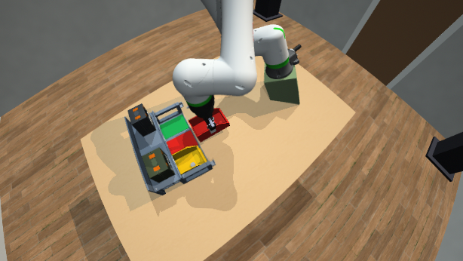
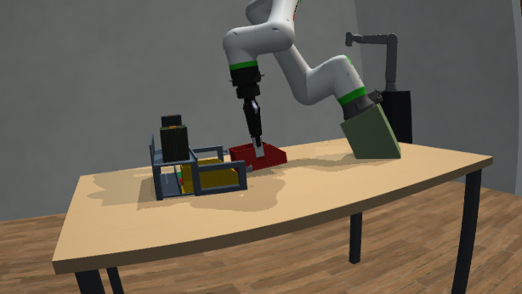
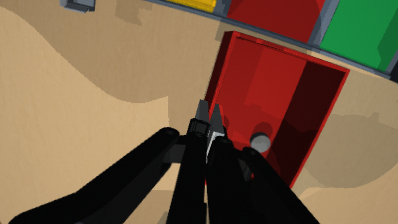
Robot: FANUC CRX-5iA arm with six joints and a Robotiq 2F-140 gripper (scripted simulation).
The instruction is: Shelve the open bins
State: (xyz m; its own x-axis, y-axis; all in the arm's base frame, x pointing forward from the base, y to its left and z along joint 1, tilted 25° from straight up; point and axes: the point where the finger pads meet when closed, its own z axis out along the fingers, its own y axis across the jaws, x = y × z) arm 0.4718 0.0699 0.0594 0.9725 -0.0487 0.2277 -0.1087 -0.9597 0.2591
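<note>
Right now my hand is 1 cm past the red bin, 5 cm to the left of it and 4 cm above it. Also, from my hand: yellow bin (18 cm ahead, 5 cm to the left, 6 cm below).
</note>
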